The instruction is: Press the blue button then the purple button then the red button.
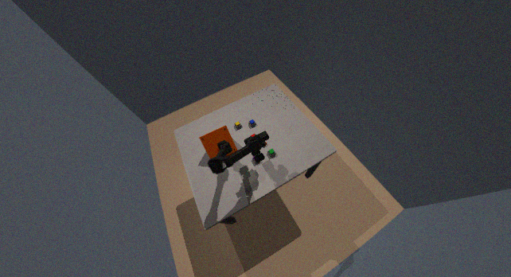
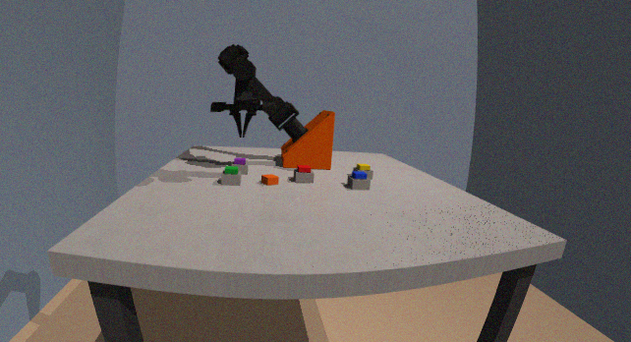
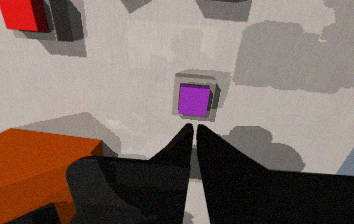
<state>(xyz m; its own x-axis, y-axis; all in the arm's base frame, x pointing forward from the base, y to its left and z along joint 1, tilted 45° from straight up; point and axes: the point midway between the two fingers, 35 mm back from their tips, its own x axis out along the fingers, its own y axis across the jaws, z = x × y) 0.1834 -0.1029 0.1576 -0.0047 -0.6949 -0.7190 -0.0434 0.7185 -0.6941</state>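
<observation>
My gripper tip is 180 mm to the right of the red button, 70 mm short of it and 70 mm above it. The rest, counted from my gripper tip: small orange block: 110 mm ahead, 90 mm to the left, 90 mm below; then purple button: 70 mm below; then green button: 130 mm ahead, 70 mm below, 10 mm to the right.
</observation>
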